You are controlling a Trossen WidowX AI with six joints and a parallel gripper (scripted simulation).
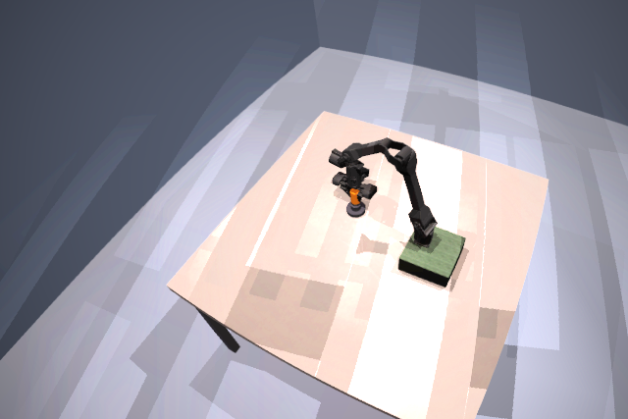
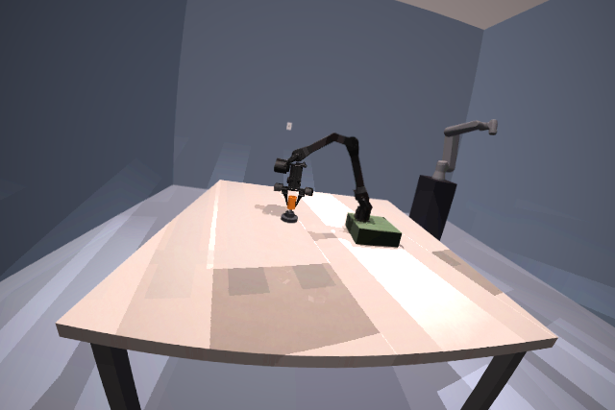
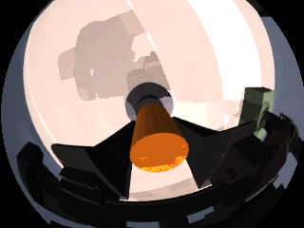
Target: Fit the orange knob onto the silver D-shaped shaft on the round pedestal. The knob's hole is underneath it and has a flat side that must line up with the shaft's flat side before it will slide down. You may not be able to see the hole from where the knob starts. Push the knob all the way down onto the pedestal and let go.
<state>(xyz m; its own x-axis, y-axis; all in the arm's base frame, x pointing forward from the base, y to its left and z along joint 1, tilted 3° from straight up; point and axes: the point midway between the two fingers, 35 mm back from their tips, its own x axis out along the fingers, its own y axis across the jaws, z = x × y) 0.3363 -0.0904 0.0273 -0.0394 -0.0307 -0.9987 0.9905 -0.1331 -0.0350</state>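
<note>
My gripper tip is 30 mm below the orange knob. From my gripper tip the other things lie so: round pedestal 40 mm below.
</note>
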